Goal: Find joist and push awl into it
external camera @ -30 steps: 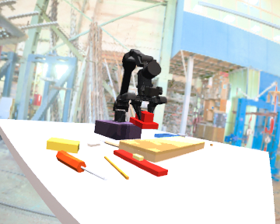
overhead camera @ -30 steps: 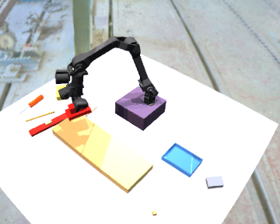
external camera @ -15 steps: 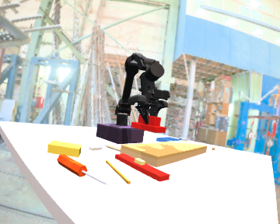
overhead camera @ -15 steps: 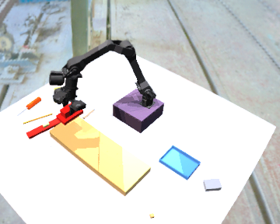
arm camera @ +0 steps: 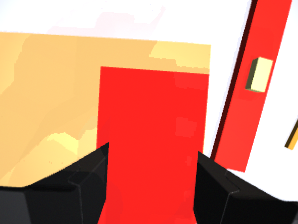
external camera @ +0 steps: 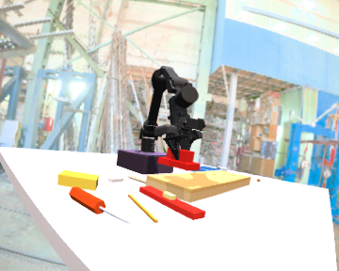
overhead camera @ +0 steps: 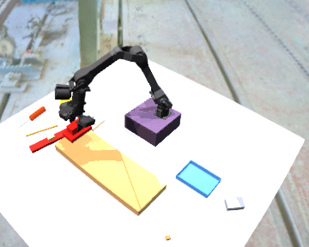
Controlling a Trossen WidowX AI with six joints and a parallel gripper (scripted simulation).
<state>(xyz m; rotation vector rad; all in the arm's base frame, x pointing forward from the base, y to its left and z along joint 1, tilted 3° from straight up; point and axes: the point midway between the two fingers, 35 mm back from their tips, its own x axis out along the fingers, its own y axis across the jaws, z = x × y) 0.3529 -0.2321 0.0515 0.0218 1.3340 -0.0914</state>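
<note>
My gripper tip is 6 cm short of the red level, 13 cm to the left of it and 9 cm above it. The rest, counted from my gripper tip: tan-handled pointed tool (19 cm behind, 2 cm to the right, 10 cm below); stud finder (2 cm behind, 2 cm above); small white piece (18 cm behind, 11 cm to the right, 10 cm below).
</note>
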